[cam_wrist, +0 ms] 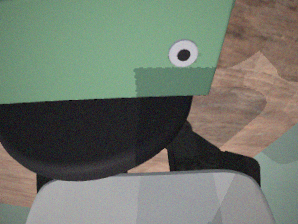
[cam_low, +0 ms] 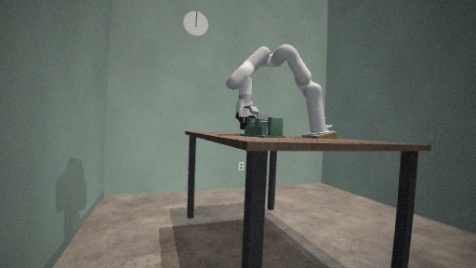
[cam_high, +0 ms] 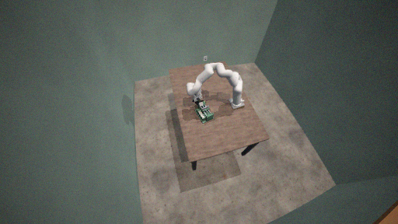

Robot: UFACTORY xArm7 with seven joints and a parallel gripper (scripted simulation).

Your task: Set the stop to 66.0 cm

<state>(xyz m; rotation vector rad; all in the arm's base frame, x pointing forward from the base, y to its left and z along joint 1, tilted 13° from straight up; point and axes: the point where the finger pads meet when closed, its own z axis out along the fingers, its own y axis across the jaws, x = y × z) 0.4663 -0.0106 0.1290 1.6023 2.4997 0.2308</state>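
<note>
Now: hand 2 cm past the black handwheel and 2 cm to the right of it. From my hand the other things lie so: green stop fixture 7 cm behind, 13 cm to the left, 3 cm above.
</note>
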